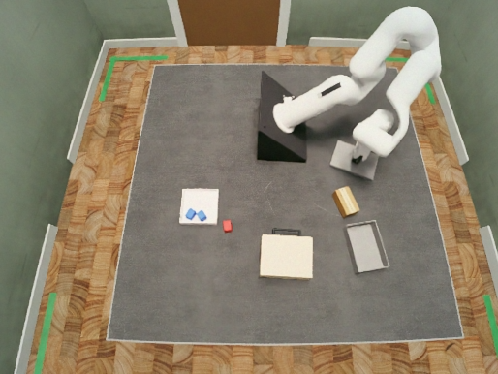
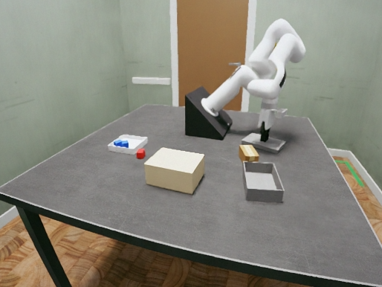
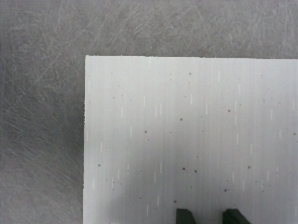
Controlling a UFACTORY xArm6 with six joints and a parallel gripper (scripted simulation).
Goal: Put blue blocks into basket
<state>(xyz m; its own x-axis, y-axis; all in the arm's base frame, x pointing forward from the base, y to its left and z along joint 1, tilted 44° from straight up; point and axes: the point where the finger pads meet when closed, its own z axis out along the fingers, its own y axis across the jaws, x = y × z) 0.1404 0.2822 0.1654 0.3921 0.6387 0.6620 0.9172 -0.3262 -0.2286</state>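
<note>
Right now the grey metal box is 38 cm ahead of my hand, 2 cm to the right of it and 2 cm below it. Also, from my hand: flat lid: 3 cm below; light wooden cabinet: 41 cm ahead, 33 cm to the right; brown cardboard box: 20 cm ahead, 7 cm to the right, 1 cm below.
</note>
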